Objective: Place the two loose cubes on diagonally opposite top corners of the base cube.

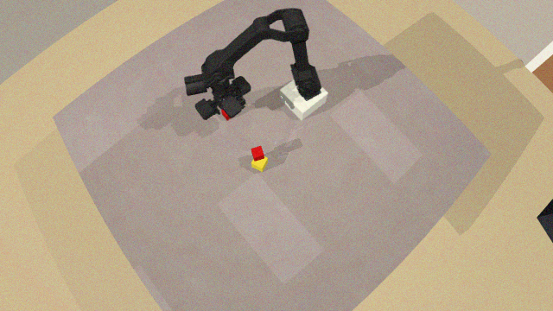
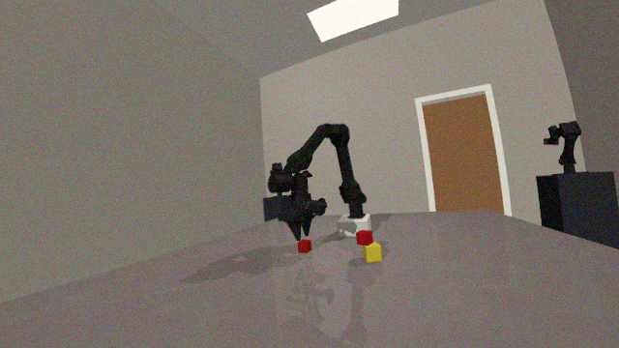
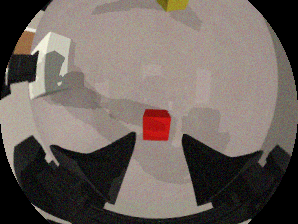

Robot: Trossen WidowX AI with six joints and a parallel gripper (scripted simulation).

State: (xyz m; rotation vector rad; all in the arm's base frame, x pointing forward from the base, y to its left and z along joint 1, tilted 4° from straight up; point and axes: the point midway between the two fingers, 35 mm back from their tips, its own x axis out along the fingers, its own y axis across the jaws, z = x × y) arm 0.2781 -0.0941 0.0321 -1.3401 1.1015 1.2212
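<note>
The yellow cube is 220 mm to the left of my gripper tip, 20 mm below it and 10 mm behind it.
</note>
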